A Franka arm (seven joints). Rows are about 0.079 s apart.
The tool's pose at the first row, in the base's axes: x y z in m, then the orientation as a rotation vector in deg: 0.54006, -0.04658, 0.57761, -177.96, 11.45, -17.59
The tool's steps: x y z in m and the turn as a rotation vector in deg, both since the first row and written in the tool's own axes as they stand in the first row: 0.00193, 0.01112, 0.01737, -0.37, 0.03, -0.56; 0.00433, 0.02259, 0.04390, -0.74, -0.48, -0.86; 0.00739, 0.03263, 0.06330, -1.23, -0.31, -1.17; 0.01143, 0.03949, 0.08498, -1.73, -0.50, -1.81; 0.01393, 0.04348, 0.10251, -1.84, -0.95, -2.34; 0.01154, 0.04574, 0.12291, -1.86, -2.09, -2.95; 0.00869, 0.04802, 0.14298, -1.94, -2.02, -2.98; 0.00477, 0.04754, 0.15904, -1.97, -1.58, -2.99
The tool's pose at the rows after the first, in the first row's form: 0.54394, -0.05783, 0.56066, -178.43, 10.66, -17.65; 0.55003, -0.06948, 0.53480, -178.90, 10.27, -16.85; 0.55555, -0.07980, 0.51610, 178.41, -9.83, 17.02; 0.56286, -0.08709, 0.49545, 177.95, -8.88, 16.63; 0.56823, -0.09134, 0.47864, 177.92, -8.07, 15.92; 0.56962, -0.09325, 0.45811, 178.10, -7.11, 14.15; 0.57049, -0.09511, 0.43781, 178.01, -7.07, 14.24; 0.56988, -0.09411, 0.42132, 177.89, -7.06, 14.92
